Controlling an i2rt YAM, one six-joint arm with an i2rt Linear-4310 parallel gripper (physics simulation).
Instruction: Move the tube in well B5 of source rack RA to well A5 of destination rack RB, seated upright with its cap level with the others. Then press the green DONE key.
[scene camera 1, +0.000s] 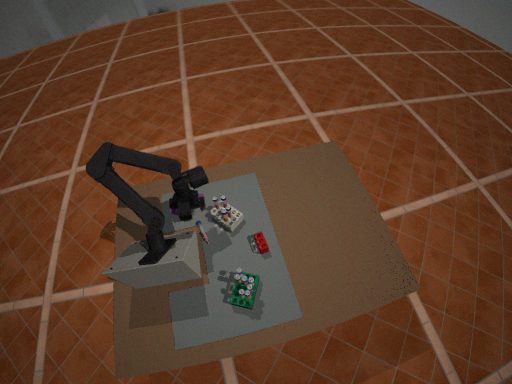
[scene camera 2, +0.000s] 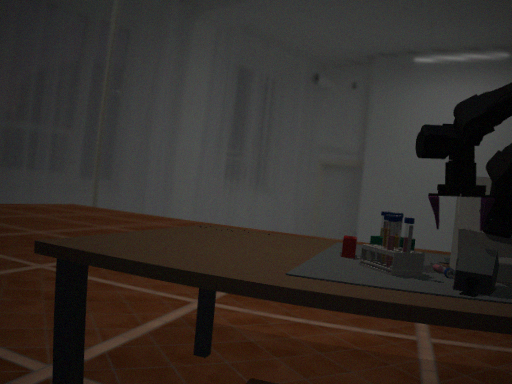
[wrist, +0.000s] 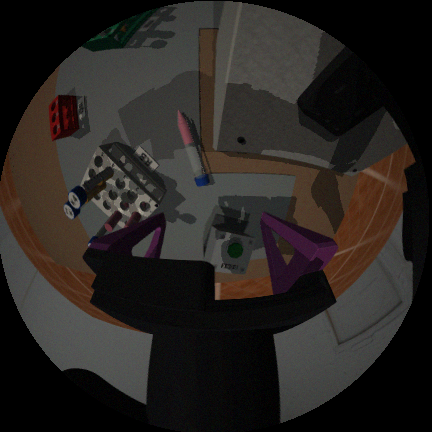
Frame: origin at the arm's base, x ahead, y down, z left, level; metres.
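Seen in the pictures: gripper, between the fingertips: (scene camera 2: 459, 230) (wrist: 212, 217); arm's base, origin of its link: (scene camera 1: 159, 251) (scene camera 2: 501, 207).
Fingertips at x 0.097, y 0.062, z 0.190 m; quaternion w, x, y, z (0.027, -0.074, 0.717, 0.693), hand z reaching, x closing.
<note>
Pixels of each thing's top centre, then the offset from my fingertips to it. "*": a spot on its surface instead.
- grey box with the green DONE key, a spot on its surface: (wrist: 235, 250) * dz +0.086, dx -0.052, dy +0.039 m
- white rack, centre of its top: (wrist: 112, 194) (scene camera 2: 392, 248) (scene camera 1: 225, 213) dz +0.013, dx +0.144, dy +0.058 m
- red block with holes, centre of its top: (wrist: 53, 117) (scene camera 2: 350, 237) (scene camera 1: 261, 240) dz -0.136, dx +0.285, dy +0.058 m
- loose pink-tipped tube with a blue end, centre of its top: (wrist: 189, 147) (scene camera 2: 441, 264) (scene camera 1: 202, 231) dz -0.052, dx +0.032, dy +0.087 m
My gripper (scene camera 1: 187, 212) (scene camera 2: 460, 229) (wrist: 212, 217) is open and empty. It hangs above the grey box with the green DONE key (wrist: 235, 250), which shows between the fingers in the wrist view. The green rack (scene camera 1: 251, 283) (scene camera 2: 376, 240) (wrist: 107, 40) holds several capped tubes; its well B5 cannot be told. The white rack (scene camera 2: 410, 265) (wrist: 114, 192), labelled RB, holds several upright tubes with blue-rimmed caps. Two tubes (wrist: 102, 177) have orange parts and two have pink parts; the left finger partly hides the pink ones. Which one stands in A5 cannot be told.
A red block with holes (scene camera 1: 261, 242) (scene camera 2: 349, 247) (wrist: 64, 117) stands between the racks. A loose pink-tipped tube with a blue end (scene camera 1: 202, 233) (scene camera 2: 441, 268) (wrist: 192, 150) lies on the mat beside the pale robot base (scene camera 1: 165, 270) (wrist: 270, 107).
</note>
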